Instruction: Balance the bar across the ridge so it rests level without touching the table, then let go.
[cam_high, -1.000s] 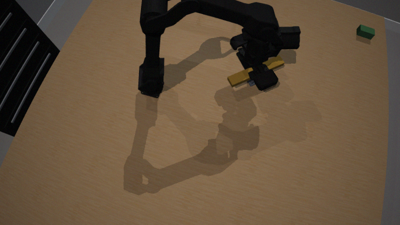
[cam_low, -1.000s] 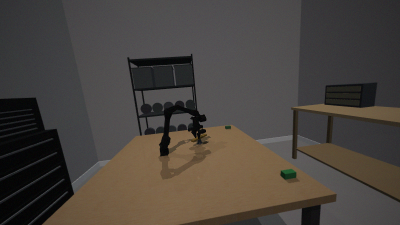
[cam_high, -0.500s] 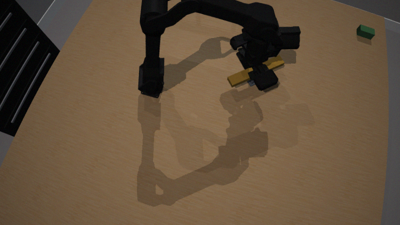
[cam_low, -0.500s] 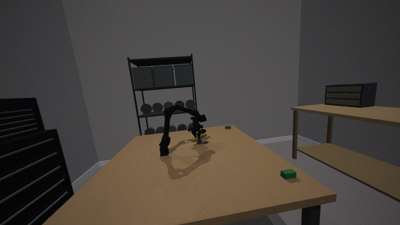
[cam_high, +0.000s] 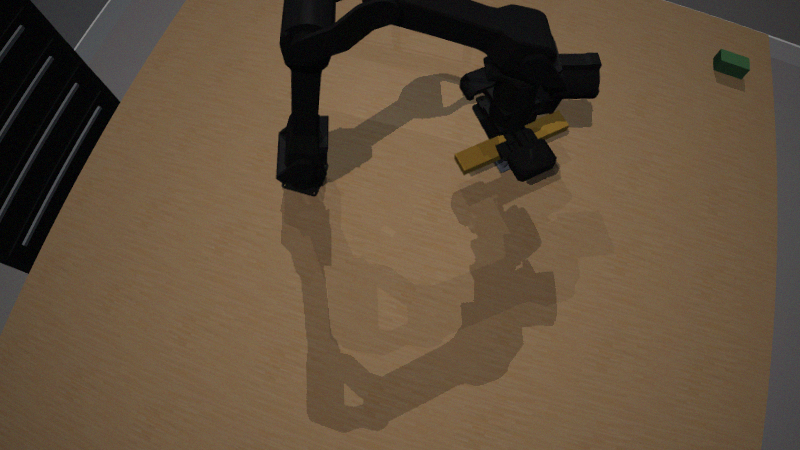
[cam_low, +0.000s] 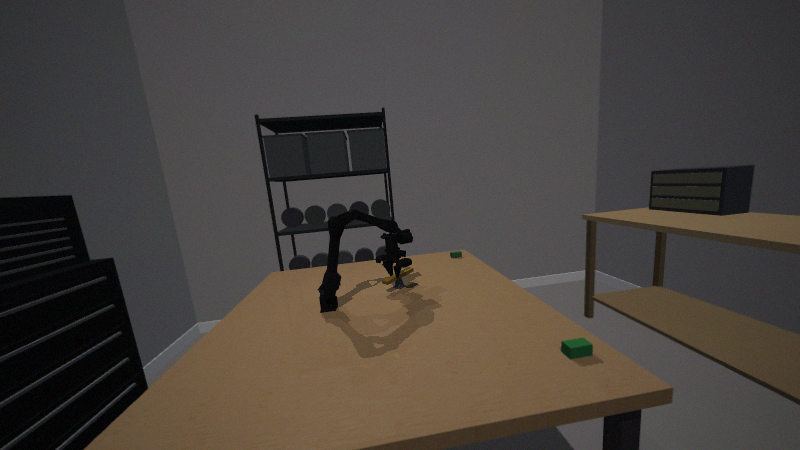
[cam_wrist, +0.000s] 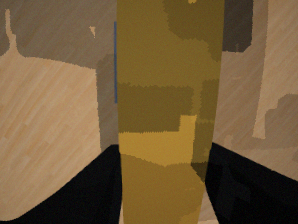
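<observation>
Right now the yellow bar is 20 mm ahead of my gripper tip and 20 mm to the left of it. The rest, counted from my gripper tip: green block (440 mm ahead, 390 mm to the left, 40 mm below).
</observation>
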